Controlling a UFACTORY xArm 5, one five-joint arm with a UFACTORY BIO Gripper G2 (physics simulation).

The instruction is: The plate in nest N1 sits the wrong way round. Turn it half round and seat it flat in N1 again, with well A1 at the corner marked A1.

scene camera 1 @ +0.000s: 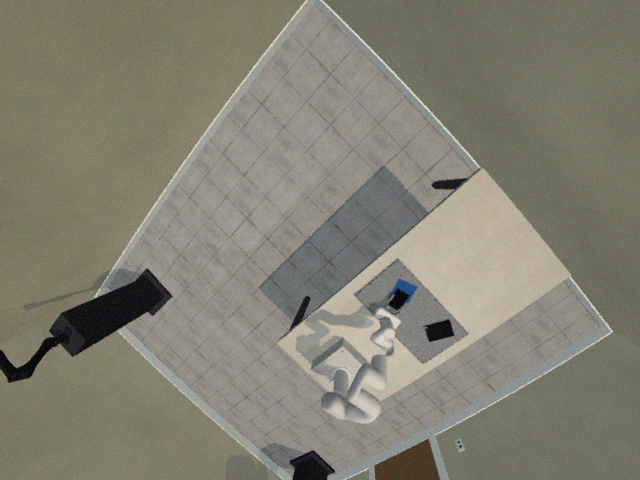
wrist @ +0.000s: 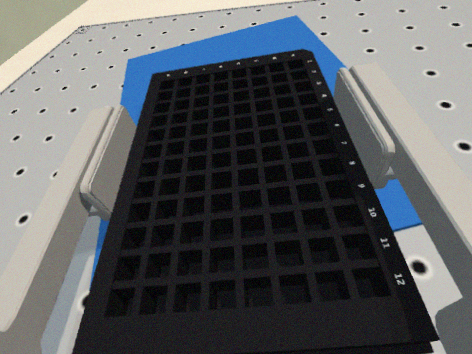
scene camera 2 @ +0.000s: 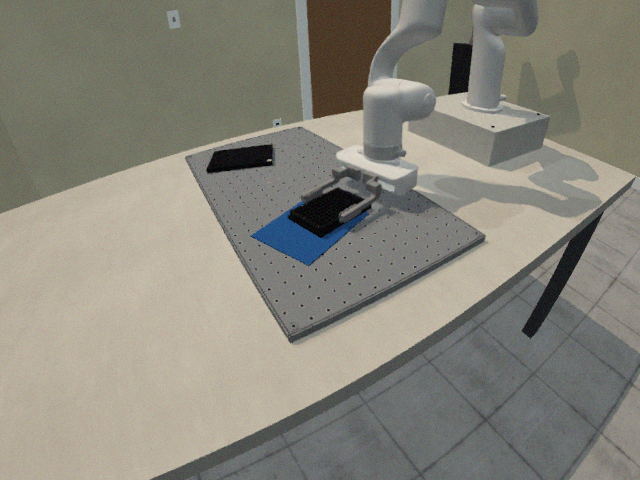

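Note:
The black plate is between the fingers of my gripper, which is shut on its two long sides. It looks level over the rear part of a blue pad; whether it touches the pad I cannot tell. In the wrist view, the numbers run along its right side, 1 at the far end and 12 near me; the letters at the far edge are too small to read. The black nest lies apart, with a small white mark at one corner; its lettering is unreadable.
The blue pad and the nest are on a grey perforated board, which lies on the beige table. The arm's base block stands at the back right in the second scene view.

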